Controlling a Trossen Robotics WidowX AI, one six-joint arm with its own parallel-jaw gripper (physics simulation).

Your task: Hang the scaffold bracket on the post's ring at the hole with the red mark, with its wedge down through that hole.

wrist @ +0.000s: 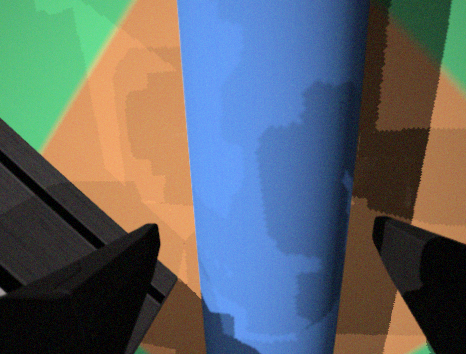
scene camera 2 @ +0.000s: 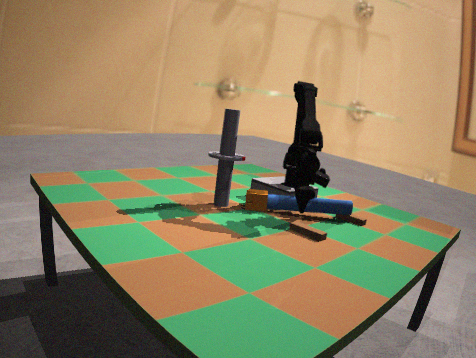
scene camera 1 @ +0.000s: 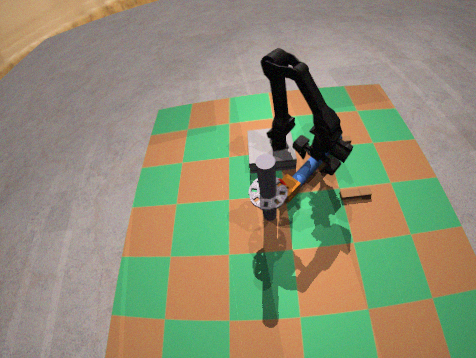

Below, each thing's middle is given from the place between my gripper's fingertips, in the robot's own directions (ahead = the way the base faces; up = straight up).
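The grey post (scene camera 2: 231,117) stands 220 mm to the right of my hand, 150 mm ahead of it and 140 mm above it. Relative to the scaffold bracket (scene camera 2: 260,199), my gripper is 10 mm below and 10 mm to the left of it.
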